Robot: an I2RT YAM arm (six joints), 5 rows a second.
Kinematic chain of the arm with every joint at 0, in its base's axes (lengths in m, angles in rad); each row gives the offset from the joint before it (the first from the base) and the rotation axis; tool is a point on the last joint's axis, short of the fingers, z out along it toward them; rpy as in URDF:
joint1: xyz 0 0 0.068 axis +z
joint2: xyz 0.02 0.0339 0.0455 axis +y
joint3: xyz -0.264 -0.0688 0 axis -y
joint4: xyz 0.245 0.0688 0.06 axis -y
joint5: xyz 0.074 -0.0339 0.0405 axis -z
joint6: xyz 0.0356 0 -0.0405 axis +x
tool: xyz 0 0 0 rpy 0 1.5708 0
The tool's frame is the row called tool.
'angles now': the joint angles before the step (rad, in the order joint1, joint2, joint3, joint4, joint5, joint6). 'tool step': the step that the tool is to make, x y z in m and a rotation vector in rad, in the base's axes. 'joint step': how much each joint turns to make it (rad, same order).
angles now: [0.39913, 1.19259, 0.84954, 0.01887, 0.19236, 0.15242]
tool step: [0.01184, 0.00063, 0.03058, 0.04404, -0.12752, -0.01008]
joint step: [-0.01420, 0.02622, 0.08089, 0.08171, -0.00193, -0.00896]
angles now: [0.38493, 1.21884, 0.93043, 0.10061, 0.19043, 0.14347]
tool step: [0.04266, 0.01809, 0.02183, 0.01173, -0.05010, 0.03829]
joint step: [-0.00178, 0.17685, 0.19265, 0.03751, -0.03828, -0.01443]
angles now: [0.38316, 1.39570, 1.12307, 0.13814, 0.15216, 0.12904]
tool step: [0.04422, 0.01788, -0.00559, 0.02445, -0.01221, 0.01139]
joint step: [-0.00123, 0.18280, 0.13687, 0.06399, -0.01479, 0.01658]
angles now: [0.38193, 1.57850, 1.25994, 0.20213, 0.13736, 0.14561]
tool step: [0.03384, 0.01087, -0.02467, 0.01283, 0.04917, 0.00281]
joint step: [-0.00724, 0.14449, 0.07754, 0.02228, -0.01412, 0.02864]
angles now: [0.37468, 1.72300, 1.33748, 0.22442, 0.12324, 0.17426]
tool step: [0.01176, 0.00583, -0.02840, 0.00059, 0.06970, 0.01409]
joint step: [0.00115, 0.06822, -0.00366, 0.00460, -0.01775, 0.02324]
